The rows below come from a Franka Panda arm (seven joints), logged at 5 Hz.
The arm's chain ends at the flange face. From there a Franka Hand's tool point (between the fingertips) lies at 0.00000 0.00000 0.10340 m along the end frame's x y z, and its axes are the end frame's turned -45 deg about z.
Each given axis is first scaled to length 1.
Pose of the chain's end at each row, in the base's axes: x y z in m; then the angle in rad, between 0 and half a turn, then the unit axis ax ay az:
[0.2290 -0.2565 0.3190 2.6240 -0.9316 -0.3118 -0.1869]
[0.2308 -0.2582 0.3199 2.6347 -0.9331 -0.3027 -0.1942]
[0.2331 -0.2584 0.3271 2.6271 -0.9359 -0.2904 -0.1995]
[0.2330 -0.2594 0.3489 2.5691 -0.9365 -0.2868 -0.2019]
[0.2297 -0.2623 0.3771 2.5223 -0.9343 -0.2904 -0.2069]
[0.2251 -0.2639 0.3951 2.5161 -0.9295 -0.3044 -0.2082]
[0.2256 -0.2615 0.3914 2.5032 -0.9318 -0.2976 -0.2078]
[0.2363 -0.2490 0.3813 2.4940 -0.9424 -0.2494 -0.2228]
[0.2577 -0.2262 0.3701 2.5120 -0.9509 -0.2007 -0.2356]
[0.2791 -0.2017 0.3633 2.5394 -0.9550 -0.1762 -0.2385]
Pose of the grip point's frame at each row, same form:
[0.2467 -0.1976 0.2359 2.8054 -0.7269 -0.6320 -0.2686]
[0.2507 -0.2000 0.2368 2.8208 -0.7318 -0.6244 -0.2731]
[0.2544 -0.1996 0.2448 2.8177 -0.7384 -0.6139 -0.2793]
[0.2529 -0.1959 0.2697 2.7659 -0.7377 -0.6087 -0.2921]
[0.2485 -0.1950 0.3009 2.7264 -0.7320 -0.6091 -0.3052]
[0.2429 -0.1958 0.3194 2.7216 -0.7221 -0.6197 -0.3075]
[0.2434 -0.1926 0.3164 2.7094 -0.7261 -0.6139 -0.3096]
[0.2598 -0.1799 0.3081 2.7121 -0.7522 -0.5735 -0.3244]
[0.2874 -0.1595 0.2969 2.7382 -0.7781 -0.5331 -0.3322]
[0.3117 -0.1378 0.2888 2.7657 -0.7922 -0.5135 -0.3297]

